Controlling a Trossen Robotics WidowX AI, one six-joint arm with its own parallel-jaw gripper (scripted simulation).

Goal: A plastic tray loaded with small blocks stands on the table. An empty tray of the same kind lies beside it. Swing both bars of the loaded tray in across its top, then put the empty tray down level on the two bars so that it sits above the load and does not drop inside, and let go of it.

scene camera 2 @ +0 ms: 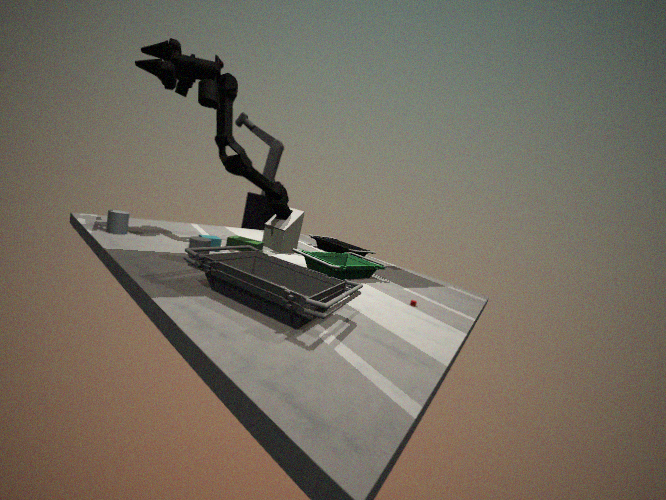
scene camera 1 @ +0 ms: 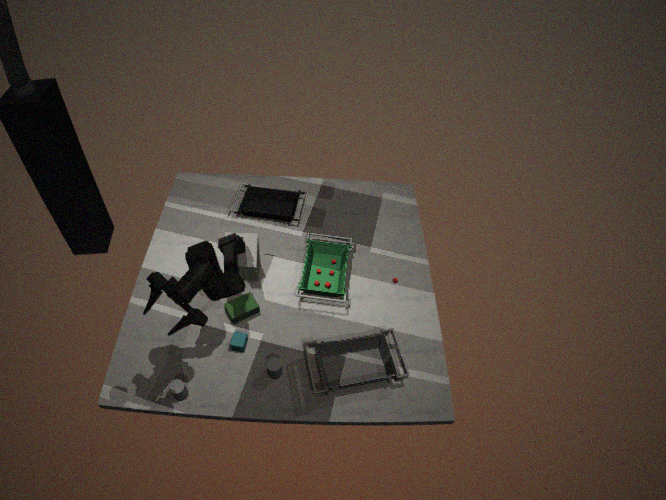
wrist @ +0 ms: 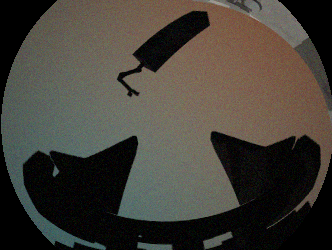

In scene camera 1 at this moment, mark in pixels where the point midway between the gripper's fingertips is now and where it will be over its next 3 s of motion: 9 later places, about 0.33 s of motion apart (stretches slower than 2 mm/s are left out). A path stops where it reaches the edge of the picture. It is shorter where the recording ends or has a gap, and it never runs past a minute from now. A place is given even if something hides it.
The gripper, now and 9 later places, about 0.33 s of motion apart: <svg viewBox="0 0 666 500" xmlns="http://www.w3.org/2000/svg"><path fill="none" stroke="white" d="M156 324L146 303L140 250L161 190L210 142L263 131L316 140L354 171L368 212L356 252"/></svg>
